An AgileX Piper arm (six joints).
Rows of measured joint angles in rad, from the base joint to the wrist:
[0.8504, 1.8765, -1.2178, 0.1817, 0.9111, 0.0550]
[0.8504, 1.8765, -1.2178, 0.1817, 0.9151, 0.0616]
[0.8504, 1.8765, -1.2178, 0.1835, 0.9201, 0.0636]
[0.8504, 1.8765, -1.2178, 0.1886, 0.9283, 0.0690]
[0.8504, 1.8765, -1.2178, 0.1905, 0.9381, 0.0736]
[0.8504, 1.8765, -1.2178, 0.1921, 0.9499, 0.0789]
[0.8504, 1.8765, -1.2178, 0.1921, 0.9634, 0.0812]
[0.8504, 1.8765, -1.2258, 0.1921, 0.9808, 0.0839]
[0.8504, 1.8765, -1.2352, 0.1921, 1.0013, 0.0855]
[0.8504, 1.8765, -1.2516, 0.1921, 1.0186, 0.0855]
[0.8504, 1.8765, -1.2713, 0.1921, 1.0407, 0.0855]
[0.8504, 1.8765, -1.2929, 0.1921, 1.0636, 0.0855]
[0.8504, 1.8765, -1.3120, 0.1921, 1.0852, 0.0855]
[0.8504, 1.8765, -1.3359, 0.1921, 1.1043, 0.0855]
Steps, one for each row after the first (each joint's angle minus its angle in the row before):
[0.0000, 0.0000, 0.0000, 0.0000, 0.0040, 0.0066]
[0.0000, 0.0000, 0.0000, 0.0018, 0.0050, 0.0020]
[0.0000, 0.0000, 0.0000, 0.0051, 0.0082, 0.0054]
[0.0000, 0.0000, 0.0000, 0.0019, 0.0098, 0.0046]
[0.0000, 0.0000, 0.0000, 0.0016, 0.0118, 0.0053]
[0.0000, 0.0000, 0.0000, 0.0000, 0.0135, 0.0023]
[0.0000, 0.0000, -0.0080, 0.0000, 0.0174, 0.0027]
[0.0000, 0.0000, -0.0094, 0.0000, 0.0205, 0.0016]
[0.0000, 0.0000, -0.0164, 0.0000, 0.0173, 0.0000]
[0.0000, 0.0000, -0.0197, 0.0000, 0.0221, 0.0000]
[0.0000, 0.0000, -0.0216, 0.0000, 0.0229, 0.0000]
[0.0000, 0.0000, -0.0191, 0.0000, 0.0216, 0.0000]
[0.0000, 0.0000, -0.0239, 0.0000, 0.0191, 0.0000]

